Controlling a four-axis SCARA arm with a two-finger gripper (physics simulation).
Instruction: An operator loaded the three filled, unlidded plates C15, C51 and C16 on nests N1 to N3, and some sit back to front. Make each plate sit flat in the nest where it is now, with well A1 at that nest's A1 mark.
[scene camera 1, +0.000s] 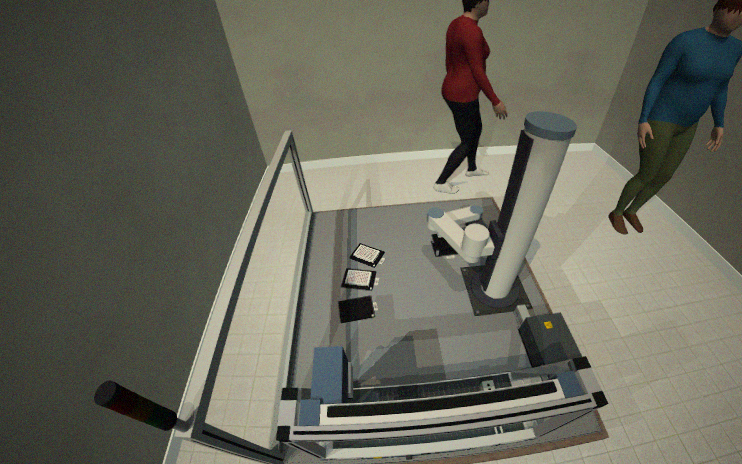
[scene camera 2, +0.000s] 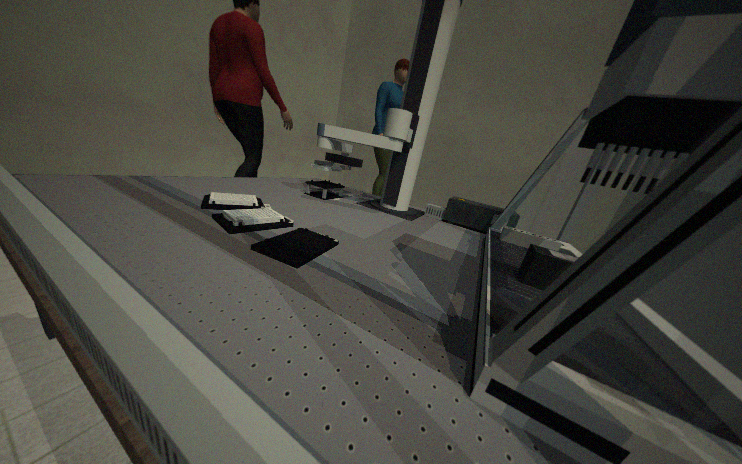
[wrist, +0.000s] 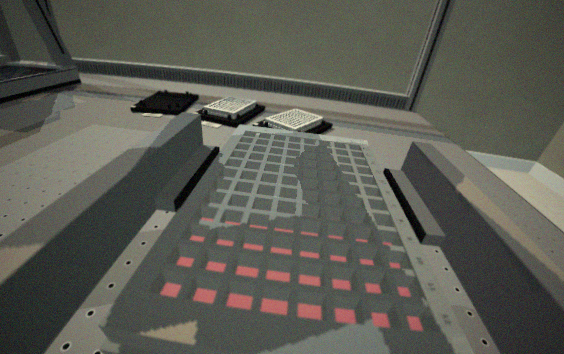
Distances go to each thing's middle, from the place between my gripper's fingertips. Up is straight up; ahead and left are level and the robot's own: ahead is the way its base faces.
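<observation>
There's the dark box (scene camera 1: 552, 345), and my gripper is 9 cm above it, 34 cm past it and 71 cm to the right of it.
</observation>
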